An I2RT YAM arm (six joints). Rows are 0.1 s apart.
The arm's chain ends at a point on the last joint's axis. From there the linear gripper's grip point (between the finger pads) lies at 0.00 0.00 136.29 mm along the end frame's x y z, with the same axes.
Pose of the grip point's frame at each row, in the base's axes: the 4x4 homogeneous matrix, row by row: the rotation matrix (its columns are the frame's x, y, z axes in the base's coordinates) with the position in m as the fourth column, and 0 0 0 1 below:
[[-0.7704 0.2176 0.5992 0.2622], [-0.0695 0.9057 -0.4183 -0.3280], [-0.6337 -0.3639 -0.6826 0.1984], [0 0 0 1]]
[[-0.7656 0.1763 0.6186 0.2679], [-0.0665 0.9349 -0.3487 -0.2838], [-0.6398 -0.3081 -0.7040 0.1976], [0 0 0 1]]
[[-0.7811 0.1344 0.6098 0.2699], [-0.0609 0.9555 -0.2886 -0.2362], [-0.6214 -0.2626 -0.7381 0.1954], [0 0 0 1]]
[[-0.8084 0.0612 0.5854 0.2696], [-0.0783 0.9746 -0.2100 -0.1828], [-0.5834 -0.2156 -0.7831 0.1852], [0 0 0 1]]
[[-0.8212 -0.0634 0.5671 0.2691], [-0.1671 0.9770 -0.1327 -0.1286], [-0.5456 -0.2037 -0.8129 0.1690], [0 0 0 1]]
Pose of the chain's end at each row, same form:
[[-0.7704 0.2176 0.5992 0.1805], [-0.0695 0.9057 -0.4183 -0.2710], [-0.6337 -0.3639 -0.6826 0.2914], [0 0 0 1]]
[[-0.7656 0.1763 0.6186 0.1836], [-0.0665 0.9349 -0.3487 -0.2363], [-0.6398 -0.3081 -0.7040 0.2935], [0 0 0 1]]
[[-0.7811 0.1344 0.6098 0.1868], [-0.0609 0.9555 -0.2886 -0.1969], [-0.6214 -0.2626 -0.7381 0.2960], [0 0 0 1]]
[[-0.8084 0.0612 0.5854 0.1898], [-0.0783 0.9746 -0.2100 -0.1542], [-0.5834 -0.2156 -0.7831 0.2919], [0 0 0 1]]
[[-0.8212 -0.0634 0.5671 0.1918], [-0.1671 0.9770 -0.1327 -0.1105], [-0.5456 -0.2037 -0.8129 0.2798], [0 0 0 1]]

